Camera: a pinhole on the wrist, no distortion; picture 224 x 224 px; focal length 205.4 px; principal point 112.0 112.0 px. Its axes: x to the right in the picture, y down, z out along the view. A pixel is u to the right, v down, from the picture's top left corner.
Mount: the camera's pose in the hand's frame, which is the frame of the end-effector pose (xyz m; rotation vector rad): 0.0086 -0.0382 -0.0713 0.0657 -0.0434 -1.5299
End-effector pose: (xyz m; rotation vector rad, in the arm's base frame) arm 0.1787 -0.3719 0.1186 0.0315 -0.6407 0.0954
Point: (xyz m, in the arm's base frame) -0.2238 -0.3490 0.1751
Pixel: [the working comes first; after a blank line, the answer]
In the camera's frame: -0.1171 -0.2642 0.3728

outside the picture
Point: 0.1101 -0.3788 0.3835
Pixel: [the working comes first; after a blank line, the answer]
In the camera's frame: -0.0384 0.1186 0.3168

87 189
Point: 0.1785 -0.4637 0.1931
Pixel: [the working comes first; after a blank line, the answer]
In the camera's frame: 0.0525 0.0359 0.1350

192 167
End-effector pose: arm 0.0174 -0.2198 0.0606 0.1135 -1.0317 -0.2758
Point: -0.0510 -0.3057 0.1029
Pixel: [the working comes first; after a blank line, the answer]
In the camera's frame: 0.0454 0.0260 0.1477

175 148
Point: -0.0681 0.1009 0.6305
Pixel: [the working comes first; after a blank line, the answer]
In the camera's frame: -0.4495 0.3823 0.4161

outside the picture
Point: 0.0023 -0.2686 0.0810
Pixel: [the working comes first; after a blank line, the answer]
In the camera's frame: 0.0061 0.0209 0.0918

126 159
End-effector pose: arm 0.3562 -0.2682 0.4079 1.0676 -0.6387 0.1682
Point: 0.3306 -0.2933 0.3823
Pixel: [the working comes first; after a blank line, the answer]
In the camera's frame: -0.0201 -0.0320 0.0971

69 44
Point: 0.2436 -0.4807 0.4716
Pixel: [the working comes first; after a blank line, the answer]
In the camera's frame: -0.0360 -0.0039 0.3199

89 110
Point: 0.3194 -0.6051 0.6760
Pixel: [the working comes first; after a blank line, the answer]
In the camera's frame: -0.0923 0.2054 0.4465

70 207
